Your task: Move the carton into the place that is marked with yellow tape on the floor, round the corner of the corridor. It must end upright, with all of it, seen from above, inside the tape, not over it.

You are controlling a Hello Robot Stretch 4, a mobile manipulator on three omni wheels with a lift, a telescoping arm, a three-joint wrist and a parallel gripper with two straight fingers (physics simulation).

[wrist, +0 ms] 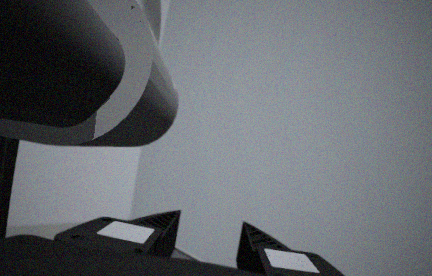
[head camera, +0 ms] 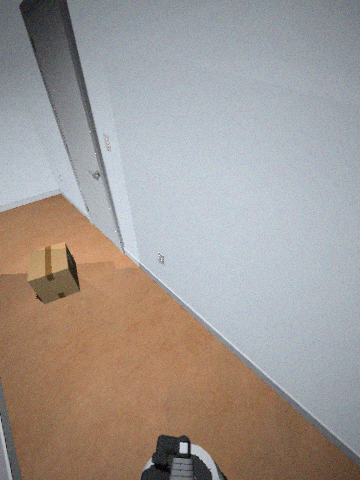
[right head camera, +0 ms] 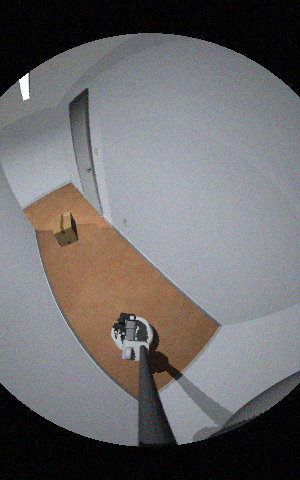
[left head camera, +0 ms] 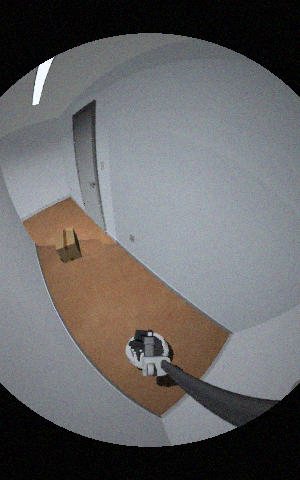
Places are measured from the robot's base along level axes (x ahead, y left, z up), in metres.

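Where they show: gripper, fingertip midpoint: (wrist: 208,235) (right head camera: 118,339) (left head camera: 135,356).
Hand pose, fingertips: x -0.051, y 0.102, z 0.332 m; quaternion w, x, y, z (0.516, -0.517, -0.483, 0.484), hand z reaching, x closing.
Note:
After its pixels a point has its place.
The carton (head camera: 52,272) @[y 1.153, x 1.137, z 0.294 m] (left head camera: 68,246) @[y 1.135, x 1.134, z 0.262 m] (right head camera: 65,230) @[y 1.128, x 1.137, z 0.260 m] is a brown box with a darker tape strip over its top. It stands upright on the orange floor, at the left in the three head views and well away from the robot. My gripper (wrist: 208,235) @[y 0.102, x -0.051, z 0.332 m] is open, its two dark fingertips apart with wall behind them and nothing between them. In the head views the wrist is folded close above the robot's base, far from the carton. The carton does not show in the wrist view. The yellow tape does not show in any view.
A long pale wall (head camera: 240,175) @[y -0.193, x 0.869, z 1.241 m] with a skirting runs along the right side. A grey door (head camera: 80,120) @[y 0.923, x 1.892, z 1.311 m] (left head camera: 86,165) @[y 1.003, x 1.968, z 1.140 m] (right head camera: 81,150) @[y 1.046, x 2.008, z 1.156 m] is set in it beyond the carton. Another wall (left head camera: 25,300) @[y 1.022, x 0.177, z 0.669 m] bounds the left side. The far end wall (right head camera: 37,165) @[y 2.956, x 2.731, z 0.907 m] stands behind the carton.

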